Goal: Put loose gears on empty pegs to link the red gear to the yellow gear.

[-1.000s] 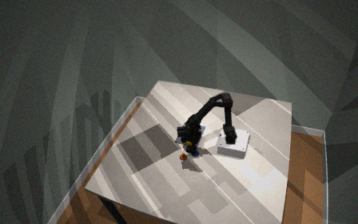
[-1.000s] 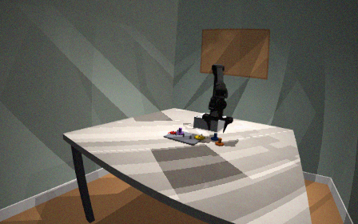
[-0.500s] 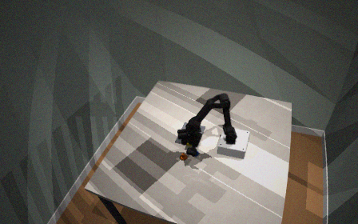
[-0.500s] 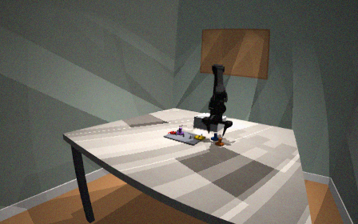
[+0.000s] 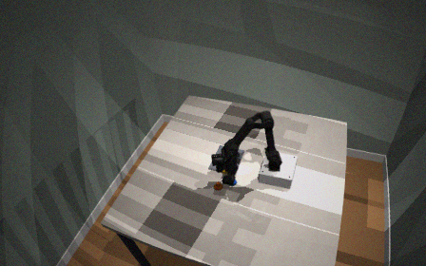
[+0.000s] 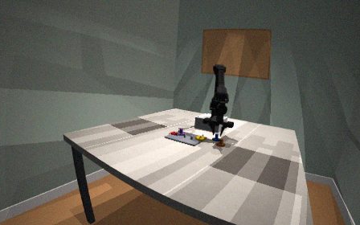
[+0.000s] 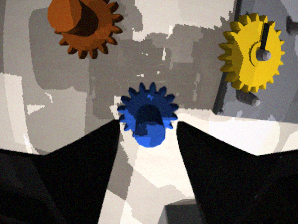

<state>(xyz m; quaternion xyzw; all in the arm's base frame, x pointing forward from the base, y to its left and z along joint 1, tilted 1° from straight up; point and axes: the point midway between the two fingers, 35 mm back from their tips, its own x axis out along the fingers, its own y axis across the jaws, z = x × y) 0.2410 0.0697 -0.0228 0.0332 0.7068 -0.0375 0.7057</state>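
My gripper tip is 23 cm to the left of the purple gear and 3 cm short of it. Also, from my gripper tip: orange gear (8 cm ahead, 4 cm to the left, 1 cm below); blue gear (1 cm below); red gear (27 cm to the right, 5 cm ahead, 1 cm below).
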